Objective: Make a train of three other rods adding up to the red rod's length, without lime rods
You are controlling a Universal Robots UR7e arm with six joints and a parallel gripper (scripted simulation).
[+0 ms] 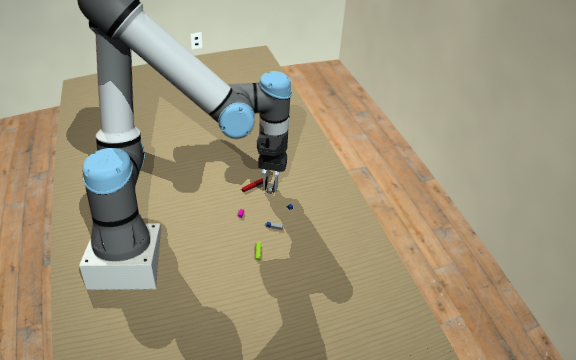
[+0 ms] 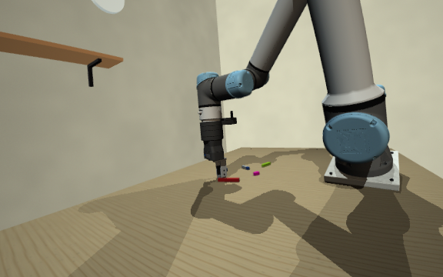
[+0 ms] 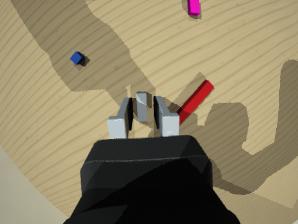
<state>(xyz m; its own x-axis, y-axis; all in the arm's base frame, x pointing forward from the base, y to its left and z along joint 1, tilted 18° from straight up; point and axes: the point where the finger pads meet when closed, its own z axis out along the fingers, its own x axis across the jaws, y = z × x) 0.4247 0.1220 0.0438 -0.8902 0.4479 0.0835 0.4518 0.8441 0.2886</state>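
The red rod lies 40 mm behind my hand, 30 mm to the left of it and 20 mm below it. The rest, counted from my hand: lime rod (90 mm behind, 200 mm to the right, 20 mm below); magenta rod (100 mm behind, 70 mm to the right, 20 mm below).
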